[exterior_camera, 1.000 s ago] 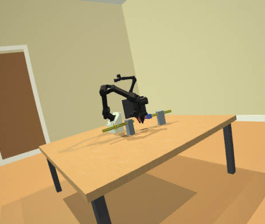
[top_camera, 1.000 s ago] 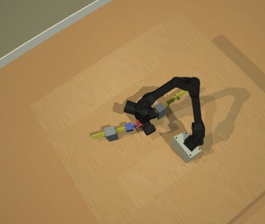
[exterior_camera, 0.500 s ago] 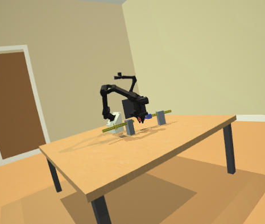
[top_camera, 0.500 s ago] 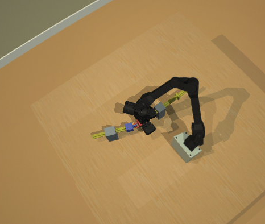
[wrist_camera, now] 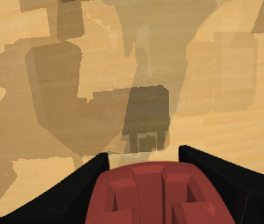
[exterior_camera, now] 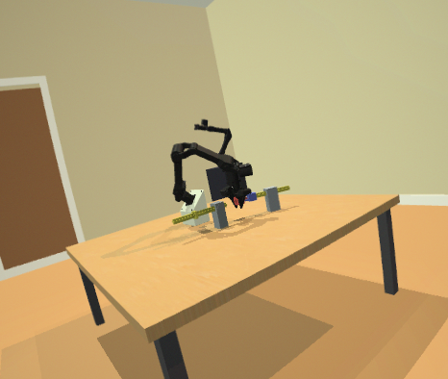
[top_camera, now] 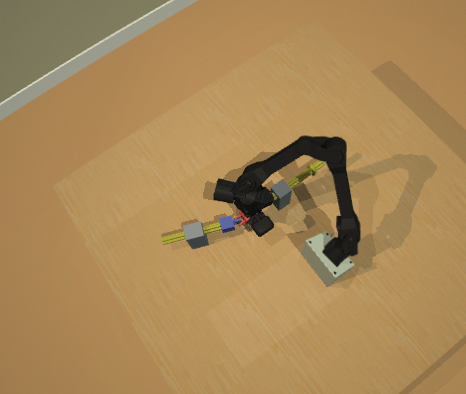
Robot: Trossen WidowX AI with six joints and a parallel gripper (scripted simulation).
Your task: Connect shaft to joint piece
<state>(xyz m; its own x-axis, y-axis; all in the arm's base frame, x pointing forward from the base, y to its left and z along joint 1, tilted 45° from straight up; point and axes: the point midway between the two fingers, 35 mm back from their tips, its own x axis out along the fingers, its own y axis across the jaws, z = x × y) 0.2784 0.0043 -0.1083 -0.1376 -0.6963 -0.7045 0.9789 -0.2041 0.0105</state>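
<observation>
Right now the red joint piece is 40 mm above my gripper tip and 20 mm to the left of it.
</observation>
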